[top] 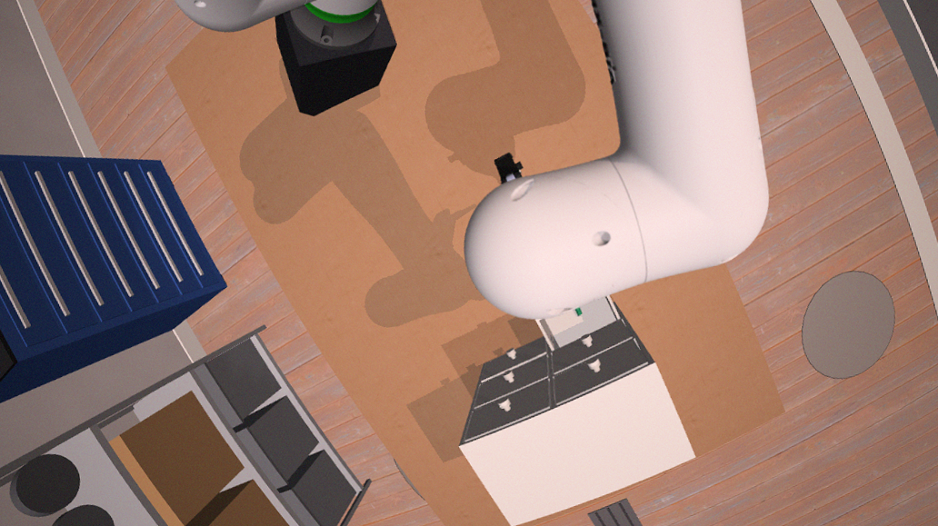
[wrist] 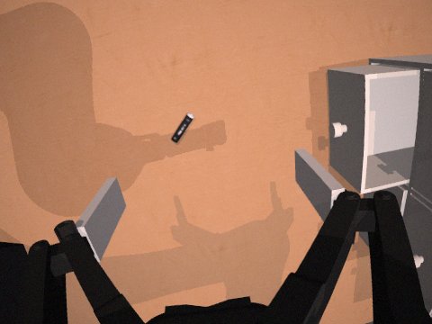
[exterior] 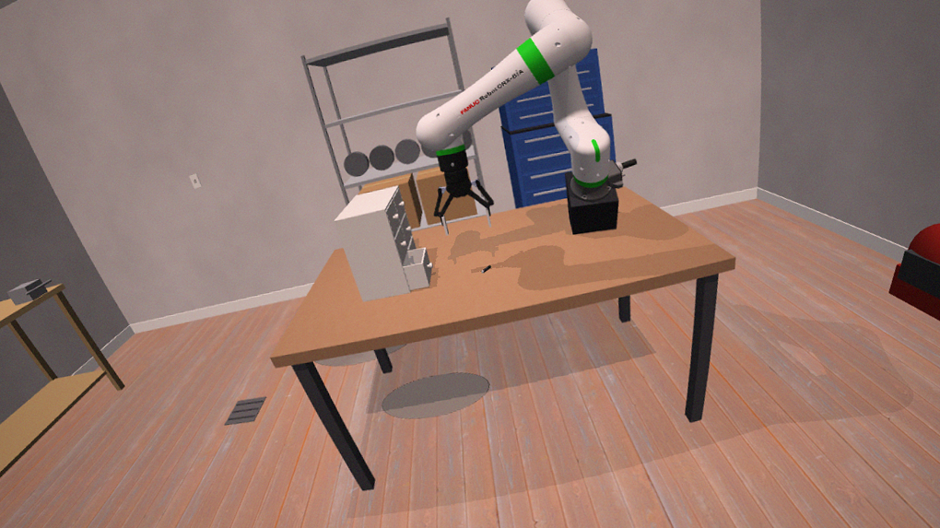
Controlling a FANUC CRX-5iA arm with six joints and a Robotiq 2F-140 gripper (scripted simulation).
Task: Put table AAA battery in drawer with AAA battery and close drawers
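Right now the AAA battery is 160 mm below my hand, 30 mm behind it and 10 mm to the left of it. Round my hand: green battery 210 mm ahead, 160 mm below, 30 mm to the right.
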